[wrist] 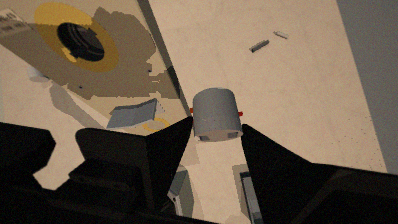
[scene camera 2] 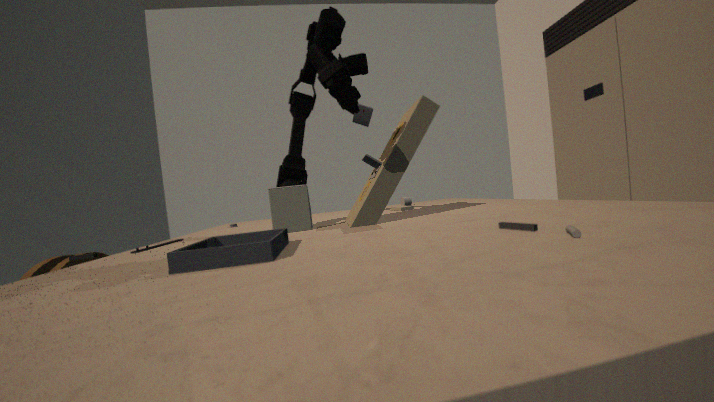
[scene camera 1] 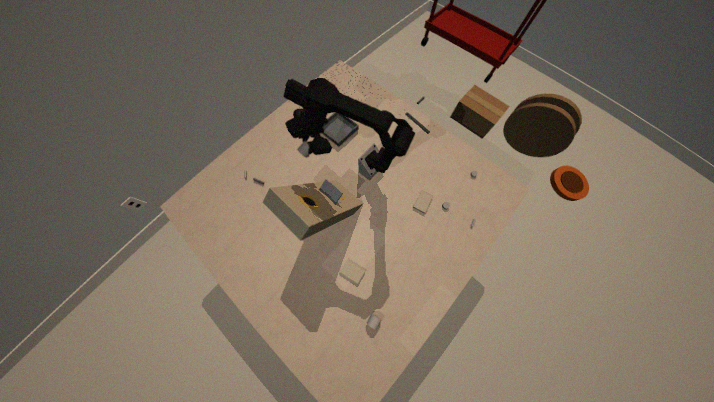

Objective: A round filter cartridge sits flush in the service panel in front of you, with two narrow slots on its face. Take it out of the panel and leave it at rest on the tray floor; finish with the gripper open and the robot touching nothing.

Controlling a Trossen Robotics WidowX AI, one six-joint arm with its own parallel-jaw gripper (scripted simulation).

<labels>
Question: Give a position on a grey tray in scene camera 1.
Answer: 338, 128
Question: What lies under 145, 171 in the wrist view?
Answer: The gripper.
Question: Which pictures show the gripper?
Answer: The wrist view, scene camera 2 and scene camera 1: all of them.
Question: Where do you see a round filter cartridge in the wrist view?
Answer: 216, 118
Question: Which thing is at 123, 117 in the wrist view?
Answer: A grey flap.
</labels>
